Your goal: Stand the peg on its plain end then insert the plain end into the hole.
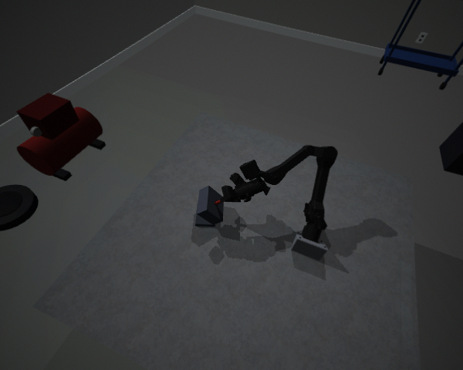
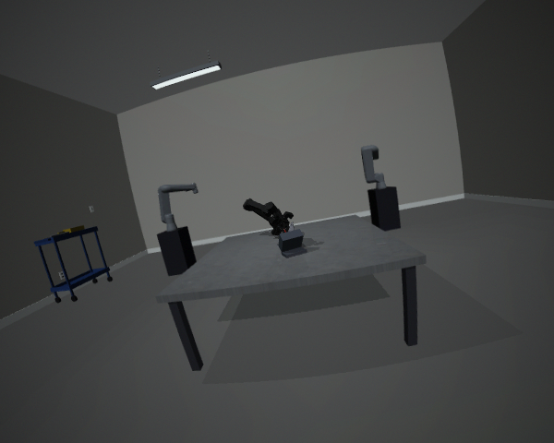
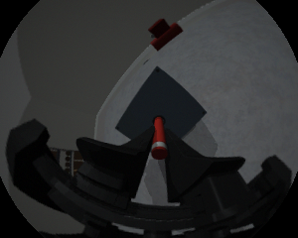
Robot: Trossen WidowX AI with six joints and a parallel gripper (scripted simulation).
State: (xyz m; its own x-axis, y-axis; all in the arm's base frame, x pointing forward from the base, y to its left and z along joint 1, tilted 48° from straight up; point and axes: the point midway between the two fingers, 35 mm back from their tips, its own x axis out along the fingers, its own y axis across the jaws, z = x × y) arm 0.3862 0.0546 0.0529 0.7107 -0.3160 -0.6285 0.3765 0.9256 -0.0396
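Right now my gripper tip is 4 cm short of the dark sloped panel, 2 cm to the right of it and 4 cm above it. The rest, counted from my gripper tip: red peg (1 cm behind, 1 cm above).
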